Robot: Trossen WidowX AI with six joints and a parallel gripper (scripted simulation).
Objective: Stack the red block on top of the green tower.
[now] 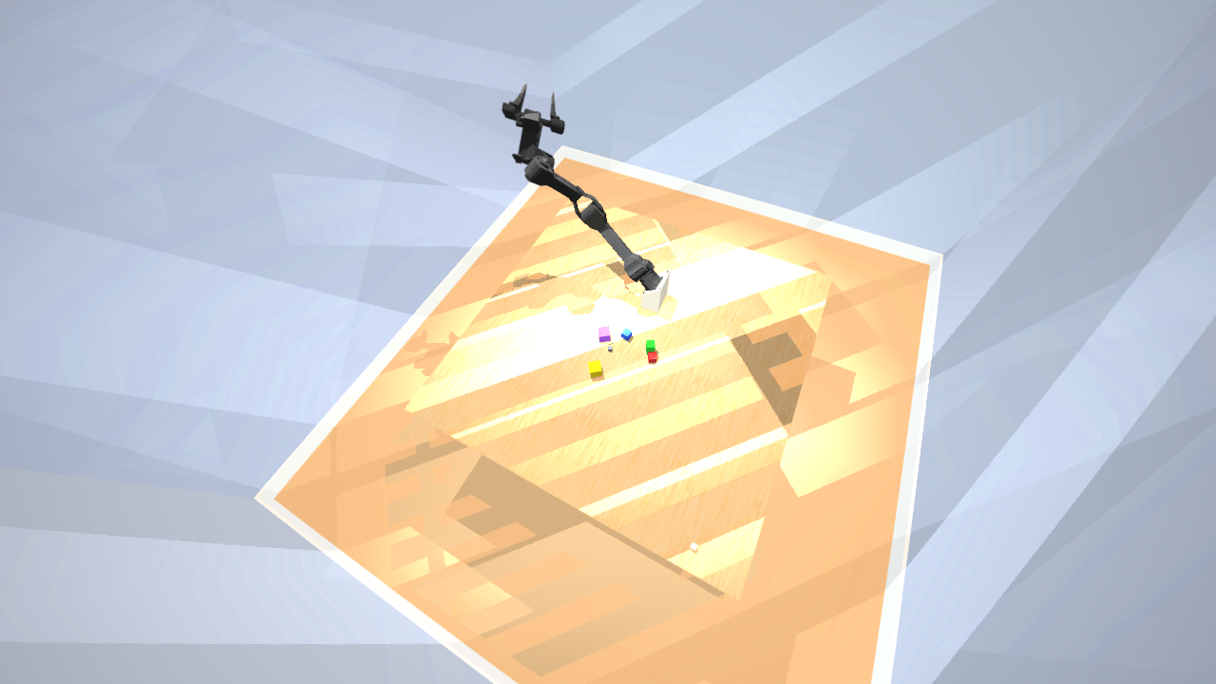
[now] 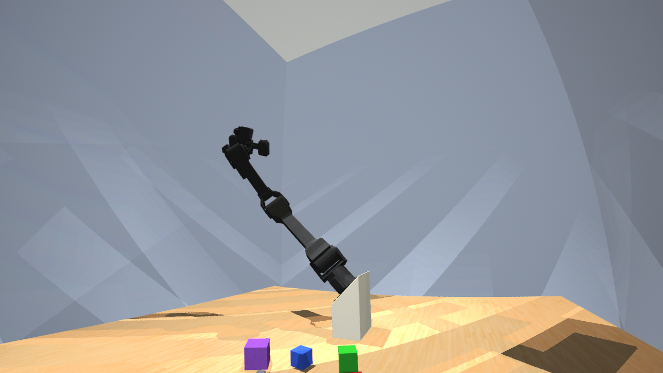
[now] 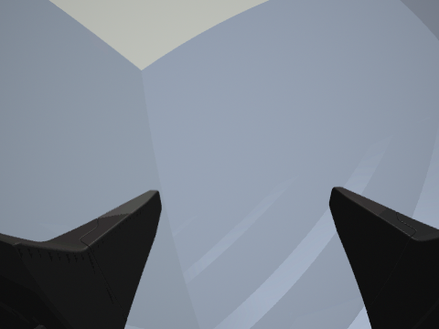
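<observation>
Right now the red block is 29 cm ahead of my gripper tip, 60 cm to the left of it and 69 cm below it. Also, from my gripper tip: purple block 30 cm ahead, 39 cm to the left, 68 cm below; blue block 25 cm ahead, 47 cm to the left, 69 cm below; green block 26 cm ahead, 58 cm to the left, 66 cm below.
</observation>
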